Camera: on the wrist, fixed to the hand. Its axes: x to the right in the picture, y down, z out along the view.
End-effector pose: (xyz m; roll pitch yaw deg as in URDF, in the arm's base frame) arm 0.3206 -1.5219 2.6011 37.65 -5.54 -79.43
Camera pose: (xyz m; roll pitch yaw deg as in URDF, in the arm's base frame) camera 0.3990 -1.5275 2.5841 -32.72 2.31 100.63
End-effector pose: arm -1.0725 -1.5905 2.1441 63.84 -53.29 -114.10
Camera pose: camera -1.0016 -1.6195 2.1686 -57.09 50.39 68.21
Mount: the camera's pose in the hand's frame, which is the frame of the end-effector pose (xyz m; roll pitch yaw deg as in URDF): 0.0182 0.0487 -0.0614 4.97 -2.59 178.07
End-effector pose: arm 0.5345 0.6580 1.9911 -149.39 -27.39 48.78
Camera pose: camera 0.5917 0.6122 2.0244 154.51 30.60 -130.82
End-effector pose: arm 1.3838 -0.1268 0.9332 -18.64 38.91 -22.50
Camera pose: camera 1.3642 -0.0900 0.8644 25.81 -40.70 154.00
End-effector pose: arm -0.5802 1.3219 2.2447 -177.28 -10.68 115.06
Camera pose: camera -0.5364 1.3500 2.3061 -177.41 13.35 -63.09
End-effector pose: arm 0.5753 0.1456 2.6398 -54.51 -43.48 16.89
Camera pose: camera 0.6438 0.1437 2.5977 56.37 43.46 -167.56
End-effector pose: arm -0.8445 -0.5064 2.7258 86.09 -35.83 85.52
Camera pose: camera -0.9098 -0.5126 2.7725 -79.48 33.69 -91.53
